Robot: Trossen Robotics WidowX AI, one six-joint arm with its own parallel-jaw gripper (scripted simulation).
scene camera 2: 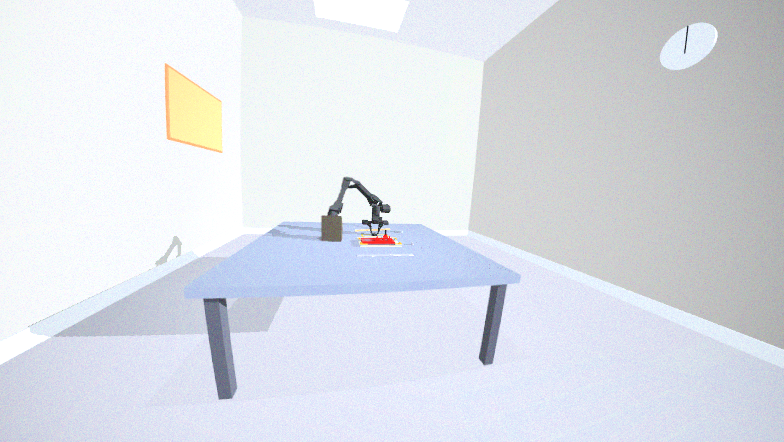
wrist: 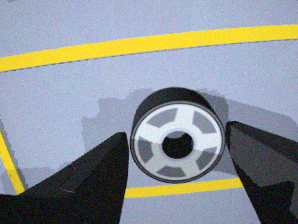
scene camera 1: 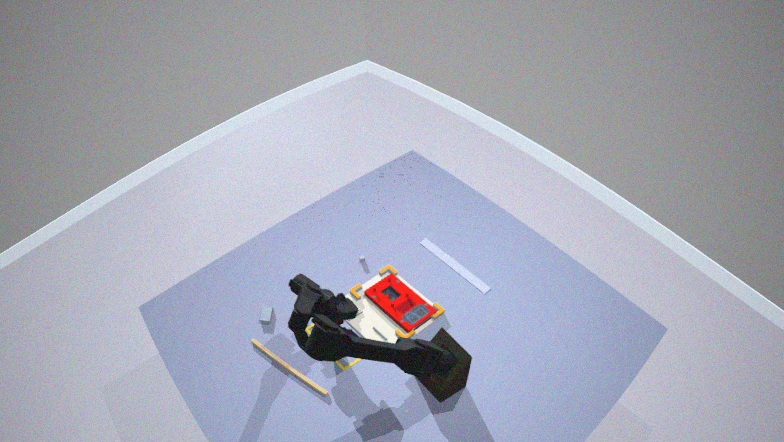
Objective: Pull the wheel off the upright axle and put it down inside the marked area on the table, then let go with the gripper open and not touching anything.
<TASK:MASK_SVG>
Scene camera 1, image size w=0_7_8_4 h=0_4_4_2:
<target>red board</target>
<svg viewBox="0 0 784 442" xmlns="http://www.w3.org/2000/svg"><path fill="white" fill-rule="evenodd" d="M391 273L365 291L365 295L377 308L380 308L408 334L410 331L415 331L418 327L428 322L437 311Z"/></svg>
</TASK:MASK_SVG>
